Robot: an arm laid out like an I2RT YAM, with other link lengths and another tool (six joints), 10 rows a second.
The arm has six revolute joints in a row. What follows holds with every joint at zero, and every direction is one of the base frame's. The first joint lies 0.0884 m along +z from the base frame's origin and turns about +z. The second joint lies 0.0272 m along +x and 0.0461 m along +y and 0.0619 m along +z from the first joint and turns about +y. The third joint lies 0.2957 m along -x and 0.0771 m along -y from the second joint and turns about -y. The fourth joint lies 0.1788 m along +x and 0.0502 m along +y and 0.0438 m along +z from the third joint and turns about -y. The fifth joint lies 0.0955 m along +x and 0.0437 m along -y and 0.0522 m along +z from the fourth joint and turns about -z. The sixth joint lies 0.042 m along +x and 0.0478 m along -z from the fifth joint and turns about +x. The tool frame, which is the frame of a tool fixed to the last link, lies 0.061 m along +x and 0.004 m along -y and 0.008 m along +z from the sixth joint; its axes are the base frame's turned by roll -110, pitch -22.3 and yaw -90 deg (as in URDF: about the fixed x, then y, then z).
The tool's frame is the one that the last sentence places.
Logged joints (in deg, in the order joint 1, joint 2, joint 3, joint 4, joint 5, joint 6), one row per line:
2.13, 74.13, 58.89, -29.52, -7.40, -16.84
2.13, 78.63, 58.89, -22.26, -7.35, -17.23
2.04, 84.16, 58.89, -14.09, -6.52, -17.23
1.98, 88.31, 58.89, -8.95, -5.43, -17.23
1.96, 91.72, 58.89, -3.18, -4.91, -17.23
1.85, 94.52, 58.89, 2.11, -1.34, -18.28
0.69, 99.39, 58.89, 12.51, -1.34, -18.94
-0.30, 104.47, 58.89, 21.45, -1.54, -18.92
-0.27, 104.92, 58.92, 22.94, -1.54, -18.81
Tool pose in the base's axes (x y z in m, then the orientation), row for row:
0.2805, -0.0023, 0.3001, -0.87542, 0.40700, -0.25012, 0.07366
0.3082, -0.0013, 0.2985, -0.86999, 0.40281, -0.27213, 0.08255
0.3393, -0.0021, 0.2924, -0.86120, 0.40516, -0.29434, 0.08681
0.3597, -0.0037, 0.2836, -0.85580, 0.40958, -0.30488, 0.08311
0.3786, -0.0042, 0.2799, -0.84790, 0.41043, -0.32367, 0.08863
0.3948, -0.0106, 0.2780, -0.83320, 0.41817, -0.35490, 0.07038
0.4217, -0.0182, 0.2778, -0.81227, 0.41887, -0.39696, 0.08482
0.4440, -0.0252, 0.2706, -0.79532, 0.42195, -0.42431, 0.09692
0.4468, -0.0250, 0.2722, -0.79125, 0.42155, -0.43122, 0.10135
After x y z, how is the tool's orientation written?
As a quaternion, x y z w.
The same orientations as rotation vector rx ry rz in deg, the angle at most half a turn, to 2 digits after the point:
-150.59, 70.01, -43.03
-148.87, 68.93, -46.57
-146.99, 69.15, -50.24
-146.39, 70.06, -52.15
-144.57, 69.98, -55.19
-143.61, 72.07, -61.17
-138.80, 71.58, -67.83
-134.95, 71.59, -71.99
-133.91, 71.34, -72.98

